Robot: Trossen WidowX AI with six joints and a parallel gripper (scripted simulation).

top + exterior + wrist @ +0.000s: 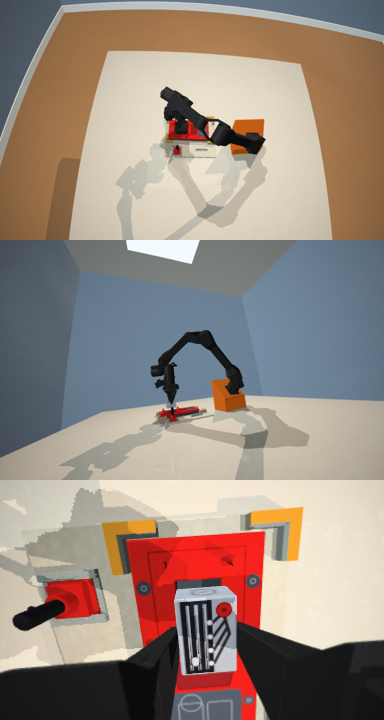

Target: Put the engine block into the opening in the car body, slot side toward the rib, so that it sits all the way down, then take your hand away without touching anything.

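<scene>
My gripper tip is now 10 mm above the engine block. From my gripper tip the other things lie so: fixture: 50 mm below, 40 mm behind, 20 mm to the left.
</scene>
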